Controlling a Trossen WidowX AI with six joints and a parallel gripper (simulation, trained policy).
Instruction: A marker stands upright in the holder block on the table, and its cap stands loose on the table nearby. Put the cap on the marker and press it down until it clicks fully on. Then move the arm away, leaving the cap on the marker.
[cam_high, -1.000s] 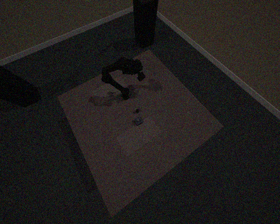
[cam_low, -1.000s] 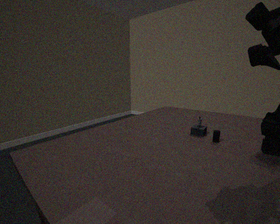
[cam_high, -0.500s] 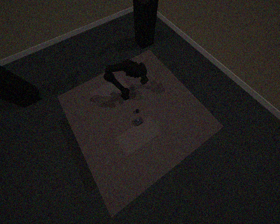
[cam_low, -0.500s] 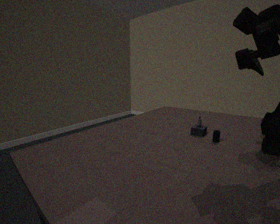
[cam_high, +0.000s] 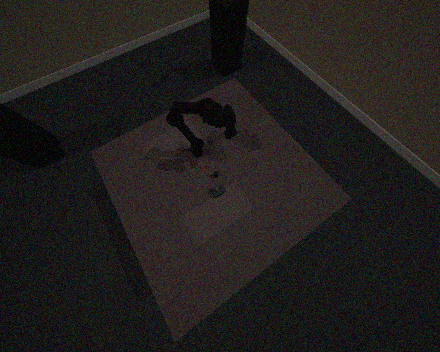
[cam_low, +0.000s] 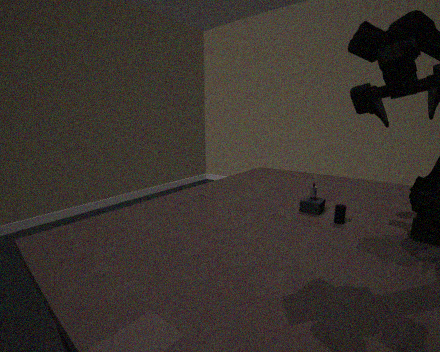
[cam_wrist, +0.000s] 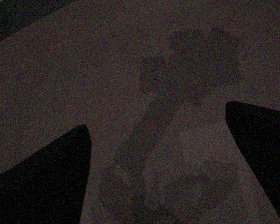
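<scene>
My gripper tip is now 130 mm short of the marker cap, 200 mm to the left of it and 260 mm above it. Also, from my gripper tip: holder block (230 mm ahead, 250 mm to the right, 270 mm below).
</scene>
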